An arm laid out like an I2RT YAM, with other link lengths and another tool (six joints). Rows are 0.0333 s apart.
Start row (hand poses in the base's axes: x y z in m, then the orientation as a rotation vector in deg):
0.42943, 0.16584, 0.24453, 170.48, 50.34, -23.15
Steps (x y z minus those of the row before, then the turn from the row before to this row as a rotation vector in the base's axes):
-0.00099, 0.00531, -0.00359, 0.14, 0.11, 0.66
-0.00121, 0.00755, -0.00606, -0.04, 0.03, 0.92
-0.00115, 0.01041, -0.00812, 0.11, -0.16, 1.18
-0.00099, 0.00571, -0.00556, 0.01, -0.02, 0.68
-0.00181, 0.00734, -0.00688, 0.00, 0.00, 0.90
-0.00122, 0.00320, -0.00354, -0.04, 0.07, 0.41
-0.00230, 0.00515, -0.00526, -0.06, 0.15, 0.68
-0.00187, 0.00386, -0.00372, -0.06, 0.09, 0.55
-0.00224, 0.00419, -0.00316, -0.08, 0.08, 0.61
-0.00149, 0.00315, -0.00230, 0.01, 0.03, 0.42
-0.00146, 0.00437, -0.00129, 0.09, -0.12, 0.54
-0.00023, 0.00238, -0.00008, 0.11, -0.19, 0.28
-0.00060, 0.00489, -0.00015, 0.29, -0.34, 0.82
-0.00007, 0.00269, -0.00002, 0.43, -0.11, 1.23
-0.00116, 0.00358, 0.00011, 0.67, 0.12, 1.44
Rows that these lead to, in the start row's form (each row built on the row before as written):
0.42844, 0.17115, 0.24094, 170.24, 51.37, -23.26
0.42723, 0.17870, 0.23488, 169.68, 52.68, -23.29
0.42608, 0.18911, 0.22676, 169.07, 54.42, -22.98
0.42509, 0.19482, 0.22120, 168.67, 55.40, -22.93
0.42328, 0.20216, 0.21432, 168.12, 56.69, -22.90
0.42206, 0.20536, 0.21078, 167.84, 57.26, -23.01
0.41976, 0.21051, 0.20552, 167.38, 58.21, -23.24
0.41789, 0.21437, 0.20180, 166.99, 58.97, -23.38
0.41565, 0.21856, 0.19864, 166.54, 59.80, -23.51
0.41416, 0.22171, 0.19634, 166.28, 60.40, -23.54
0.41270, 0.22608, 0.19505, 165.99, 61.19, -23.30
0.41247, 0.22846, 0.19497, 165.88, 61.61, -22.96
0.41187, 0.23335, 0.19482, 165.55, 62.86, -22.30
0.41180, 0.23604, 0.19480, 165.08, 64.79, -21.90
0.41064, 0.23962, 0.19491, 164.68, 67.17, -21.72

